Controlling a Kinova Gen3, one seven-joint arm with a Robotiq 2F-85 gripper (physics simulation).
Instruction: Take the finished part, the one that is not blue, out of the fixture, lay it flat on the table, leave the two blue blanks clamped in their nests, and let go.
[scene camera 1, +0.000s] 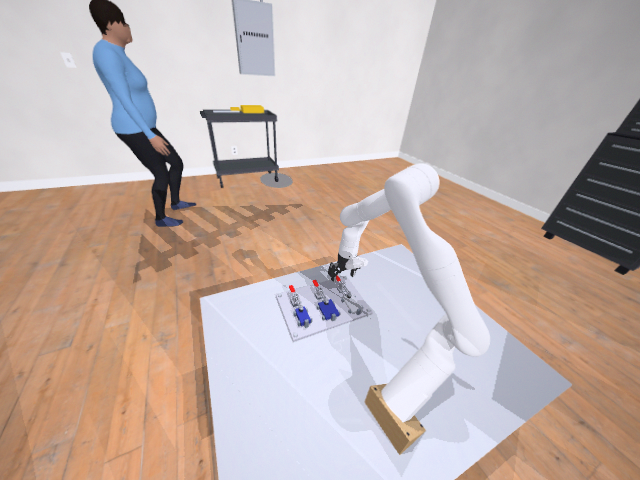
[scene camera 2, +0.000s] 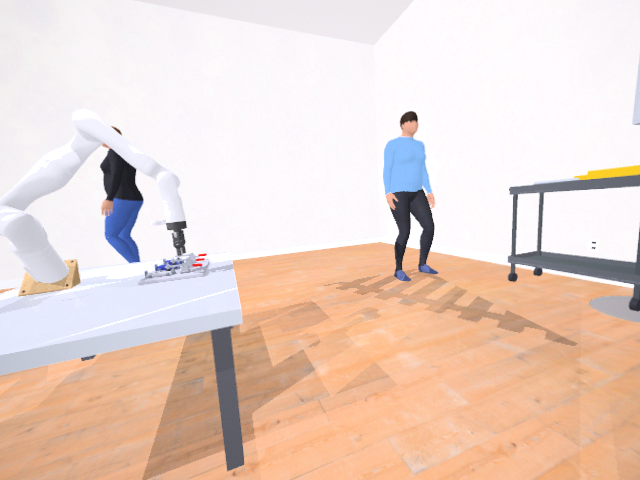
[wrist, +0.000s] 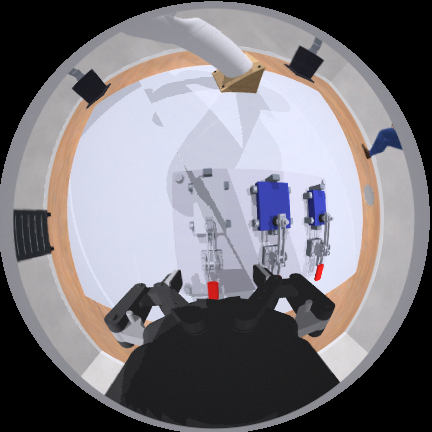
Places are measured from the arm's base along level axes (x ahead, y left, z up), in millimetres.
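Pixels of known places: gripper, fingertip midpoint: (scene camera 1: 342, 278) (scene camera 2: 181, 255) (wrist: 216, 275); arm's base, link origin: (scene camera 1: 394, 404) (scene camera 2: 53, 273) (wrist: 237, 67).
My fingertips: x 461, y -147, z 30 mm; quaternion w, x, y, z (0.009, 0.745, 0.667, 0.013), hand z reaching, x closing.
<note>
For each thing: its top centre in the pictures, then the offset to it from my fingertips. Level surfaces: height alone.
- finished part, top centre: (wrist: 208, 204) (scene camera 1: 352, 302) (scene camera 2: 160, 271) 88 mm back, 4 mm left, 60 mm down
- fixture, top centre: (wrist: 270, 232) (scene camera 1: 323, 302) (scene camera 2: 179, 268) 21 mm back, 106 mm left, 76 mm down
- middle blue blank, top centre: (wrist: 275, 204) (scene camera 1: 328, 308) 68 mm back, 113 mm left, 55 mm down
- outer blue blank, top centre: (wrist: 320, 207) (scene camera 1: 302, 314) 49 mm back, 221 mm left, 50 mm down
- pale table, surface height: 91 mm down
- outer clamp's red handle, top centre: (wrist: 320, 272) (scene camera 1: 292, 288) 83 mm ahead, 203 mm left, 34 mm down
The finished part (wrist: 202, 212) is a pale plate in the left nest of the fixture (scene camera 1: 292, 330) (wrist: 240, 200) in the wrist view. Its clamp's arm reaches over its near edge; whether it presses is unclear. My gripper (scene camera 1: 343, 275) (scene camera 2: 179, 252) (wrist: 216, 275) is open and empty above that clamp's red handle (scene camera 1: 338, 279) (wrist: 213, 290), which shows between the spread fingers. The middle blue blank (scene camera 1: 327, 309) (wrist: 273, 205) and the outer blue blank (scene camera 1: 302, 316) (wrist: 316, 205) sit in their nests under clamp arms. A finger partly hides the middle clamp's handle.
The fixture lies on the pale table (scene camera 1: 258, 392) (scene camera 2: 129, 320), near its far edge in scene camera 1. The outer clamp's red handle (scene camera 1: 291, 288) (wrist: 319, 272) stands to the side. My arm's wooden base (scene camera 1: 395, 421) (wrist: 242, 81) is across the table. A person (scene camera 1: 126, 93) (scene camera 2: 405, 165) stands beyond it.
</note>
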